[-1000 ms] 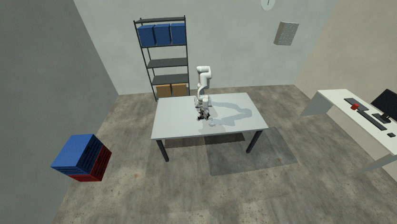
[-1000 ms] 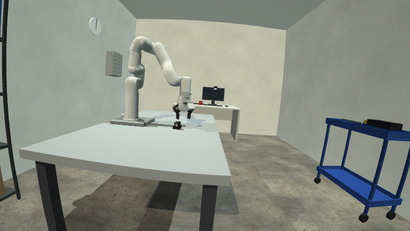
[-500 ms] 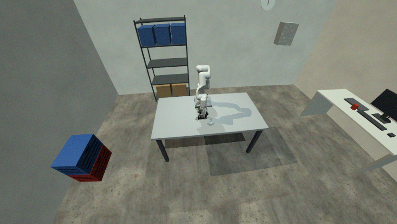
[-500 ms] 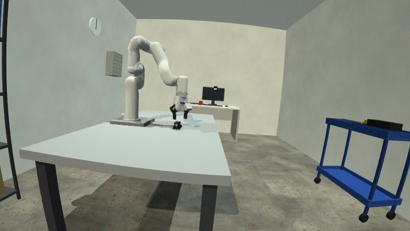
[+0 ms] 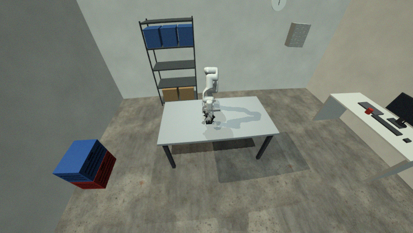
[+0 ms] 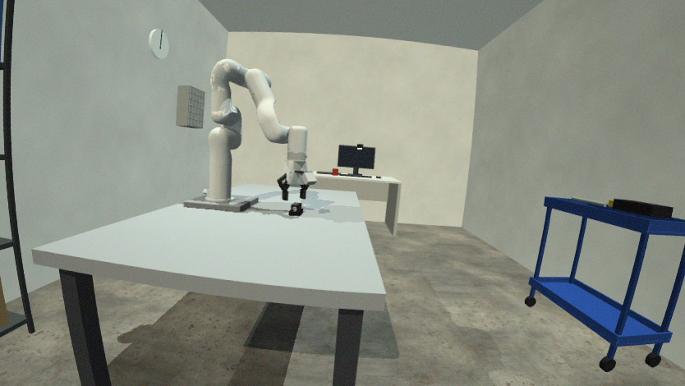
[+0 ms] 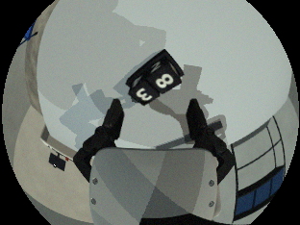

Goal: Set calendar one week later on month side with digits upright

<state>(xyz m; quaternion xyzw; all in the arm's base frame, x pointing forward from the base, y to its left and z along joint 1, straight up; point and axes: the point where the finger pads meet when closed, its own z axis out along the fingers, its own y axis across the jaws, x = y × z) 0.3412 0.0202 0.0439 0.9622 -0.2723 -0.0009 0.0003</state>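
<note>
Right now the cube is 4 cm below my hand, 2 cm to the right of it and 2 cm ahead of it.
</note>
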